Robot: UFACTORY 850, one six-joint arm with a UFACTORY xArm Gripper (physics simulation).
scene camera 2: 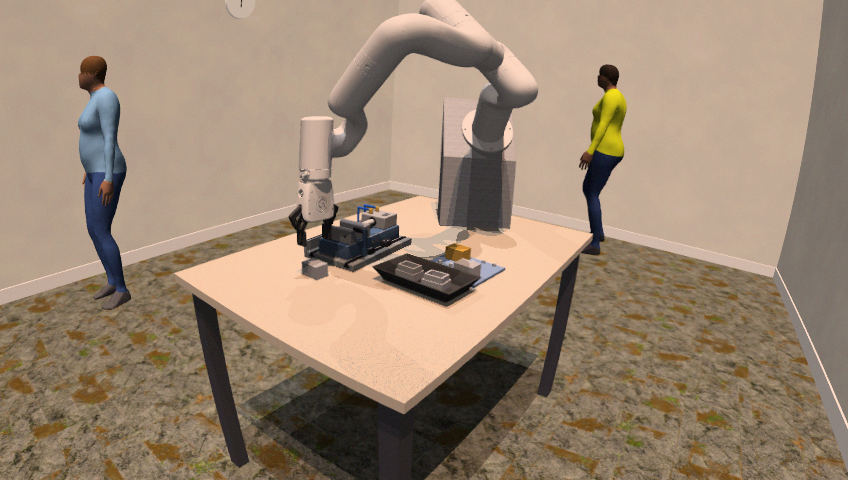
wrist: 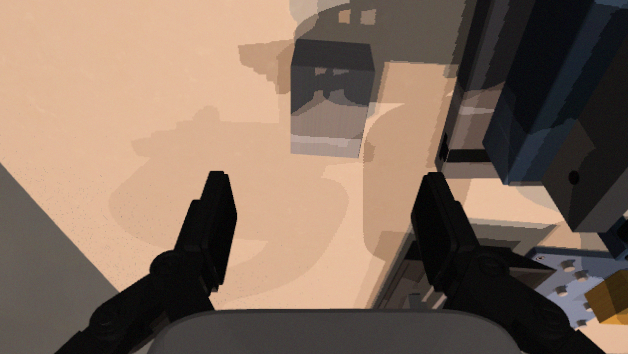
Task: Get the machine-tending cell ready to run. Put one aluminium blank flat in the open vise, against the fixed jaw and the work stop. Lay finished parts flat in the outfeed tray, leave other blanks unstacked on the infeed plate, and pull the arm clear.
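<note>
My gripper point(scene camera 2: 315, 239) point(wrist: 325, 193) is open and empty, pointing down beside the vise's near end. A loose grey aluminium block point(scene camera 2: 314, 268) point(wrist: 327, 110) sits on the table; in the wrist view it lies beyond the fingertips, laterally between them, partly in shadow. The blue and grey vise point(scene camera 2: 389, 233) point(wrist: 530, 100) is right of it; whether a blank is between its jaws is hidden. The black outfeed tray point(scene camera 2: 416, 289) holds two finished parts point(scene camera 2: 409, 270) point(scene camera 2: 436, 277) with raised rims. The blue infeed plate point(scene camera 2: 490, 272) point(wrist: 597, 262) bears a grey block point(scene camera 2: 467, 265).
A brass-coloured block point(scene camera 2: 458, 251) point(wrist: 610, 297) is at the infeed plate. Blue pipes point(scene camera 2: 365, 208) rise at the vise's far side. The arm's pedestal point(scene camera 2: 476, 190) stands at the table's back. One person point(scene camera 2: 101, 130) stands left of the table, another point(scene camera 2: 608, 124) behind it at right.
</note>
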